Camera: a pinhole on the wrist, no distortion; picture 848 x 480 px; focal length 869.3 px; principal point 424.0 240.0 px. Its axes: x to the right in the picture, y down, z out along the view. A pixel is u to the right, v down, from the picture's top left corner.
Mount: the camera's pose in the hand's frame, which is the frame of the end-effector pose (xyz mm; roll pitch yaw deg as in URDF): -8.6 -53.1 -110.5 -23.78 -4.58 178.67
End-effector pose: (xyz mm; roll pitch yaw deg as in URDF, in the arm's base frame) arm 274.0 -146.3 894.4 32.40 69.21 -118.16
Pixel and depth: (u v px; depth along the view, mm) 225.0 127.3 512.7
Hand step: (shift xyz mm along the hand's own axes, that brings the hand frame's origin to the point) 144.6 -202.6 374.5
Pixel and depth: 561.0 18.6 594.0
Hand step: -56.0 -153.1 499.6
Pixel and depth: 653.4 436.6 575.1
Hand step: -130.2 -401.3 373.9
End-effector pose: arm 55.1 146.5 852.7 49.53 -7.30 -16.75
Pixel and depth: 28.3 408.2 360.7
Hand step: 174.3 -266.7 177.4
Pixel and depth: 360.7 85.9 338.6
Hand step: 40.7 -135.9 220.5
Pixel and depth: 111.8 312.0 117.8
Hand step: 40.5 -110.7 -10.3
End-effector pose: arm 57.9 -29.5 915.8 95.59 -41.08 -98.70
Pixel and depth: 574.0 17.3 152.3
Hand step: -23.0 -78.5 46.2
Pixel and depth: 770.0 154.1 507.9
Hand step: -175.0 -208.2 389.1
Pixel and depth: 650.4 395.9 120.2
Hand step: -33.3 -120.7 -7.0
